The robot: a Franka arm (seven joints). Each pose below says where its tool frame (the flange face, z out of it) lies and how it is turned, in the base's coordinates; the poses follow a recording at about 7 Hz.
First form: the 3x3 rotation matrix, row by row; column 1 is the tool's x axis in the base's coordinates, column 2 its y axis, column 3 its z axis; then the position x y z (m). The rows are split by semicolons.
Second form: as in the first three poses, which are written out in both.
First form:
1: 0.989, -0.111, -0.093; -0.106, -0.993, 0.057; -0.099, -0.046, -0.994; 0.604, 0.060, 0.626
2: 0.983, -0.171, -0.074; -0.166, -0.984, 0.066; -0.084, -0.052, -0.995; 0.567, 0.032, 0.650
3: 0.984, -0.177, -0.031; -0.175, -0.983, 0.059; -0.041, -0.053, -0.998; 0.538, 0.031, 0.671
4: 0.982, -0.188, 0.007; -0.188, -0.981, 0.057; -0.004, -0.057, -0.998; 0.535, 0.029, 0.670
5: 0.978, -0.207, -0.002; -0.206, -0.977, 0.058; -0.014, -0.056, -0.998; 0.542, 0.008, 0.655
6: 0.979, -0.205, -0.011; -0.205, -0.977, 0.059; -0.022, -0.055, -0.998; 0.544, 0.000, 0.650
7: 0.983, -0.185, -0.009; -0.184, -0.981, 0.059; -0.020, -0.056, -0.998; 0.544, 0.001, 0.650
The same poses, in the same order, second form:
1:
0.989, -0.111, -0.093, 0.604
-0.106, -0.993, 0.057, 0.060
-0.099, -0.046, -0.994, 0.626
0, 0, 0, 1

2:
0.983, -0.171, -0.074, 0.567
-0.166, -0.984, 0.066, 0.032
-0.084, -0.052, -0.995, 0.650
0, 0, 0, 1

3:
0.984, -0.177, -0.031, 0.538
-0.175, -0.983, 0.059, 0.031
-0.041, -0.053, -0.998, 0.671
0, 0, 0, 1

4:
0.982, -0.188, 0.007, 0.535
-0.188, -0.981, 0.057, 0.029
-0.004, -0.057, -0.998, 0.670
0, 0, 0, 1

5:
0.978, -0.207, -0.002, 0.542
-0.206, -0.977, 0.058, 0.008
-0.014, -0.056, -0.998, 0.655
0, 0, 0, 1

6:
0.979, -0.205, -0.011, 0.544
-0.205, -0.977, 0.059, 0.000
-0.022, -0.055, -0.998, 0.650
0, 0, 0, 1

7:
0.983, -0.185, -0.009, 0.544
-0.184, -0.981, 0.059, 0.001
-0.020, -0.056, -0.998, 0.650
0, 0, 0, 1

